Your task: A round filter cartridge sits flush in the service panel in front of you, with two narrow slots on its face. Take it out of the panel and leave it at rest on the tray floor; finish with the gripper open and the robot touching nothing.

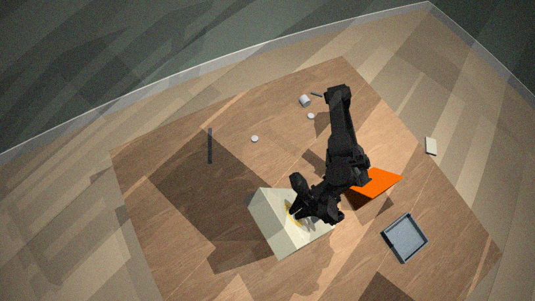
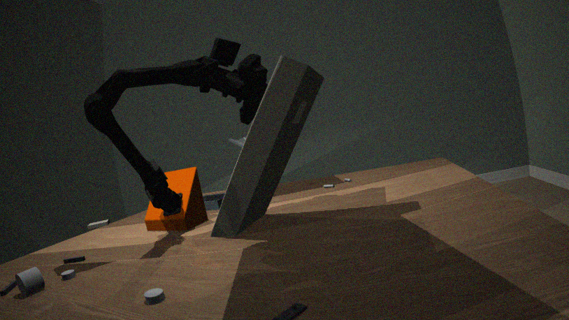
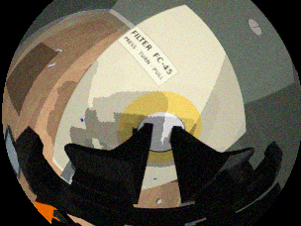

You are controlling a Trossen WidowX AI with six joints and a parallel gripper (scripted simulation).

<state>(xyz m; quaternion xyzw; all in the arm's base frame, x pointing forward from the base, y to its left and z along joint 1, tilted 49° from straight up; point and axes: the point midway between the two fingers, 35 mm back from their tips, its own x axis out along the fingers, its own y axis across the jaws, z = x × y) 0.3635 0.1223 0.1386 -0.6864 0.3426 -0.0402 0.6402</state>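
Now: the round filter cartridge 1 cm ahead of my gripper tip and 1 cm below it. From my gripper tip the other things lie so: grey flap (10 cm behind, 1 cm to the left, 10 cm below); white card (85 cm behind, 10 cm to the left, 26 cm below); grey tray (40 cm behind, 31 cm to the left, 26 cm below).
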